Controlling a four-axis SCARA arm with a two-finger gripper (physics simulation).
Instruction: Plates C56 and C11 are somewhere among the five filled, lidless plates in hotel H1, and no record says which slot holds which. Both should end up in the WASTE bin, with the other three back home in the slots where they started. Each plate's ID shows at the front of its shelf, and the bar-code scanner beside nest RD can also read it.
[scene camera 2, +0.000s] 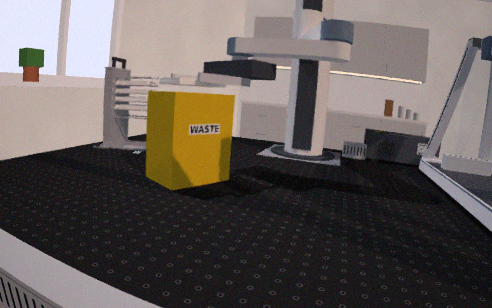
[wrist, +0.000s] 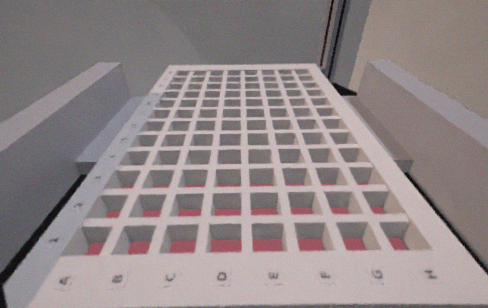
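Note:
My gripper is shut on a filled, lidless plate, with red at the bottom of its wells and letters A to H along its near edge. The plate sits level between the two fingers; its ID does not show. In the scene view the hand is high, close to the yellow WASTE bin and above its rim height; whether the plate is over the opening I cannot tell. Hotel H1 stands behind the bin at the left, with several thin shelf levels partly hidden by the bin; no IDs are readable.
The robot's column stands right of the bin. A small grey slotted block and a dark box are at the back right. A slanted metal frame stands at the right edge. The wrist view background shows grey and beige surfaces.

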